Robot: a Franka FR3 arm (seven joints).
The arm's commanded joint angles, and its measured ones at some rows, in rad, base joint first. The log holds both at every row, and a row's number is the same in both.
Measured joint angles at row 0:
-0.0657 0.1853 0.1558 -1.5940 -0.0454 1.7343 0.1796
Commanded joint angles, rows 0 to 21:
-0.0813 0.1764 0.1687 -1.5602 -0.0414 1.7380 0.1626
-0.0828 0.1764 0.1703 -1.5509 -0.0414 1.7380 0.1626
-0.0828 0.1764 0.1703 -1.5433 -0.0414 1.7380 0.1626
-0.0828 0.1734 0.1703 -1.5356 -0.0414 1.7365 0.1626
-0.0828 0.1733 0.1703 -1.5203 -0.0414 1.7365 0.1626
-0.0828 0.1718 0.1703 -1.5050 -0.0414 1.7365 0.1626
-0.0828 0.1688 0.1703 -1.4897 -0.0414 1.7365 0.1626
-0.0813 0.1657 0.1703 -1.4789 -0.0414 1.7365 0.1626
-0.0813 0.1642 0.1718 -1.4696 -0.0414 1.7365 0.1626
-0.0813 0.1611 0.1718 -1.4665 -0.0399 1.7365 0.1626
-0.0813 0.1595 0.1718 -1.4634 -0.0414 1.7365 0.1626
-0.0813 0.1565 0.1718 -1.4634 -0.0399 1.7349 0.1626
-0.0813 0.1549 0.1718 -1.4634 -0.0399 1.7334 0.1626
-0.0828 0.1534 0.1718 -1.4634 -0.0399 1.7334 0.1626
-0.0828 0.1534 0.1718 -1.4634 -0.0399 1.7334 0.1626
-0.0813 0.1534 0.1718 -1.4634 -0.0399 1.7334 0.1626
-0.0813 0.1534 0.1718 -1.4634 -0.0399 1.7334 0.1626
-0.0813 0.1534 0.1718 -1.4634 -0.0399 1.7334 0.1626
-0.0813 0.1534 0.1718 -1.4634 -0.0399 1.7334 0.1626
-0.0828 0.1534 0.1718 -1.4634 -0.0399 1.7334 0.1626
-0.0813 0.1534 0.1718 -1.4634 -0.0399 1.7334 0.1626
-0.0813 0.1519 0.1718 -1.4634 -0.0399 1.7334 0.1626
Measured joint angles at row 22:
-0.0657 0.1600 0.1598 -1.4624 -0.0453 1.7352 0.1796
